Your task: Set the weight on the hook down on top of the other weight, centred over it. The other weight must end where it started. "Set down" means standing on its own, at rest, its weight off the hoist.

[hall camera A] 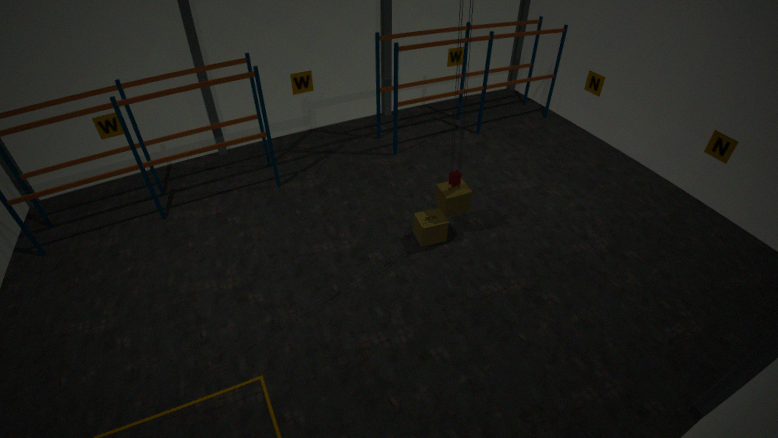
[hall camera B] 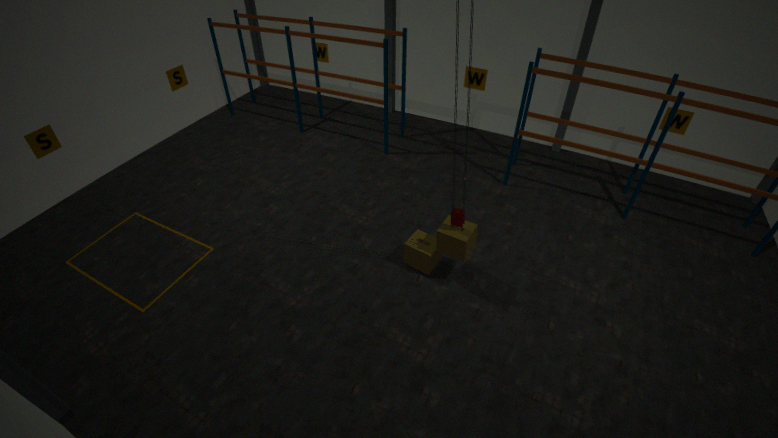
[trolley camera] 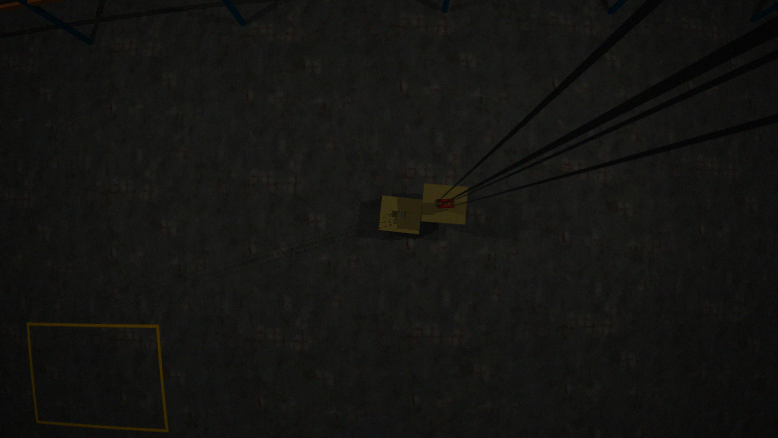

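The red hook block [hall camera A: 454, 178] [hall camera B: 457, 217] [trolley camera: 445, 203] is shut on a yellow box-shaped weight [hall camera A: 454, 203] [hall camera B: 455, 242] [trolley camera: 455, 216]. This weight hangs on the ropes, level, with its shadow apart from it on the floor. The other yellow weight [hall camera A: 431, 233] [hall camera B: 420, 257] [trolley camera: 408, 224] stands on the floor. In the trolley view the hung weight is to its right and slightly higher in the picture, their edges meeting. In hall camera B the hung weight covers its right edge. Whether they touch cannot be told. Shadow falls on the standing weight's top.
Blue and orange racks stand along the W wall, one at the left [hall camera A: 146, 179] [hall camera B: 386, 97] and one at the right [hall camera A: 395, 97] [hall camera B: 650, 163] of hall camera A. A yellow outlined rectangle [hall camera A: 261, 377] [hall camera B: 174, 231] [trolley camera: 92, 324] is marked on the floor.
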